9 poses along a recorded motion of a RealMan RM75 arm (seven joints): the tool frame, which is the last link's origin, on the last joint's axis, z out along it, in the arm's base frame.
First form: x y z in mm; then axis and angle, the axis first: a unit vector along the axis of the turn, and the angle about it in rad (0 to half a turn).
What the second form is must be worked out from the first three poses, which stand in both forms.
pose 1, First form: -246 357 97 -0.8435 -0.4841 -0.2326 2.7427
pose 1, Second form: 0.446 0.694 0.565 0.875 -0.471 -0.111 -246 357 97
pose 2, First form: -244 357 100 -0.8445 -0.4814 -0.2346 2.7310
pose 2, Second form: 0.450 0.686 0.572 0.873 -0.473 -0.121 -244 357 100
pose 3, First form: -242 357 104 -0.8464 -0.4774 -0.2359 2.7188
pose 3, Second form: 0.458 0.676 0.578 0.869 -0.476 -0.132 -242 357 104
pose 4, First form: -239 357 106 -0.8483 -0.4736 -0.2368 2.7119
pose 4, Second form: 0.465 0.668 0.581 0.866 -0.481 -0.139 -239 357 106
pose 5, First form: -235 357 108 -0.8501 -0.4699 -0.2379 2.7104
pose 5, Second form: 0.471 0.663 0.582 0.862 -0.487 -0.142 -235 357 108
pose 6, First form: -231 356 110 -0.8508 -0.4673 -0.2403 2.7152
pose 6, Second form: 0.472 0.660 0.584 0.859 -0.493 -0.137 -231 356 110
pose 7, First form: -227 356 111 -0.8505 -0.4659 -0.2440 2.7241
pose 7, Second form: 0.471 0.660 0.586 0.857 -0.499 -0.127 -227 356 111
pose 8, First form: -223 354 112 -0.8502 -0.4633 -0.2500 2.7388
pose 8, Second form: 0.468 0.658 0.590 0.854 -0.508 -0.111 -223 354 112
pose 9, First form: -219 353 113 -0.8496 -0.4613 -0.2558 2.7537
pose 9, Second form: 0.464 0.658 0.593 0.851 -0.516 -0.094 -219 353 113
